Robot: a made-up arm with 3 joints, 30 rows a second.
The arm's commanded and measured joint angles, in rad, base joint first. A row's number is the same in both.
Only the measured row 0 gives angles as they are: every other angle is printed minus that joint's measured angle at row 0.
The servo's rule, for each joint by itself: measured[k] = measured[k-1] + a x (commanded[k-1-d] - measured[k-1]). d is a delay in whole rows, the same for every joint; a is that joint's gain. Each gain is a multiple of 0.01, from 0.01 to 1. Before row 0 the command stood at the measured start. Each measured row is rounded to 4 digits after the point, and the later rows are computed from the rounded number. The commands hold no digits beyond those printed.
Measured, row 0:
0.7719, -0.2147, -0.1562
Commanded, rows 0 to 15:
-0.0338, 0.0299, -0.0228
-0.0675, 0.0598, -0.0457
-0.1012, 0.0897, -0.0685
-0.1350, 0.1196, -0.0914
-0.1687, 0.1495, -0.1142
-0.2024, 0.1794, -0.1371
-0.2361, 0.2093, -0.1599
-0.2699, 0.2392, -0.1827
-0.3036, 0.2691, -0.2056
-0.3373, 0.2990, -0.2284
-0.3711, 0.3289, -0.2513
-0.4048, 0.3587, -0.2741
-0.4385, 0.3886, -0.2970
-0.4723, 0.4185, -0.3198
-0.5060, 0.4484, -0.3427
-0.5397, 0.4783, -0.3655
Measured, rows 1 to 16:
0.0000, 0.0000, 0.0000
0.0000, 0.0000, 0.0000
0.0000, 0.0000, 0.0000
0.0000, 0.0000, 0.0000
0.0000, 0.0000, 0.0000
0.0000, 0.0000, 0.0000
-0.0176, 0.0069, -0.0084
-0.0435, 0.0191, -0.0222
-0.0735, 0.0353, -0.0393
-0.1055, 0.0547, -0.0586
-0.1384, 0.0765, -0.0792
-0.1717, 0.1002, -0.1006
-0.2052, 0.1253, -0.1225
-0.2388, 0.1515, -0.1448
-0.2725, 0.1785, -0.1673
-0.3062, 0.2062, -0.1899
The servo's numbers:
d 6
a 0.52 0.23 0.37

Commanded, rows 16 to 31:
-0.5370, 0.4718, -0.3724
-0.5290, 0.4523, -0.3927
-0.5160, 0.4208, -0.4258
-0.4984, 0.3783, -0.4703
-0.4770, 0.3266, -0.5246
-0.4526, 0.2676, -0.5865
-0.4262, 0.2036, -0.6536
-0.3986, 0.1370, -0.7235
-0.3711, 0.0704, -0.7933
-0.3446, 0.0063, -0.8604
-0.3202, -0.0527, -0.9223
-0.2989, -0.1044, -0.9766
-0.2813, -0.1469, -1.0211
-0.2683, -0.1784, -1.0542
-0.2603, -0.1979, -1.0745
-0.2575, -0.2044, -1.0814
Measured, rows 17 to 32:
-0.3399, 0.2344, -0.2126
-0.3736, 0.2630, -0.2354
-0.4073, 0.2919, -0.2582
-0.4411, 0.3210, -0.2810
-0.4748, 0.3503, -0.3038
-0.5085, 0.3797, -0.3266
-0.5233, 0.4009, -0.3435
-0.5263, 0.4127, -0.3617
-0.5209, 0.4146, -0.3854
-0.5092, 0.4063, -0.4168
-0.4925, 0.3880, -0.4567
-0.4718, 0.3603, -0.5047
-0.4481, 0.3243, -0.5598
-0.4224, 0.2812, -0.6204
-0.3957, 0.2327, -0.6844
-0.3691, 0.1806, -0.7495

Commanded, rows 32 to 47:
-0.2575, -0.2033, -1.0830
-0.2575, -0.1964, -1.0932
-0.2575, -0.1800, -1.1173
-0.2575, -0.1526, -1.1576
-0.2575, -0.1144, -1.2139
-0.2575, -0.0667, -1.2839
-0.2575, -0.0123, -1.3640
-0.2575, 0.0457, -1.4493
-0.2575, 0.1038, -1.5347
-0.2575, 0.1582, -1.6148
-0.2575, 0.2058, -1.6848
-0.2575, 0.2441, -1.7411
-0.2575, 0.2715, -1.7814
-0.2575, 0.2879, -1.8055
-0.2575, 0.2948, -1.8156
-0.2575, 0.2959, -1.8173
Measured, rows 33 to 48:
-0.3437, 0.1269, -0.8134
-0.3204, 0.0737, -0.8738
-0.3001, 0.0230, -0.9283
-0.2836, -0.0233, -0.9749
-0.2715, -0.0635, -1.0118
-0.2642, -0.0959, -1.0376
-0.2607, -0.1206, -1.0544
-0.2590, -0.1380, -1.0688
-0.2582, -0.1477, -1.0867
-0.2578, -0.1488, -1.1129
-0.2576, -0.1409, -1.1503
-0.2575, -0.1238, -1.1997
-0.2575, -0.0982, -1.2605
-0.2575, -0.0651, -1.3304
-0.2575, -0.0263, -1.4060
-0.2575, 0.0161, -1.4833

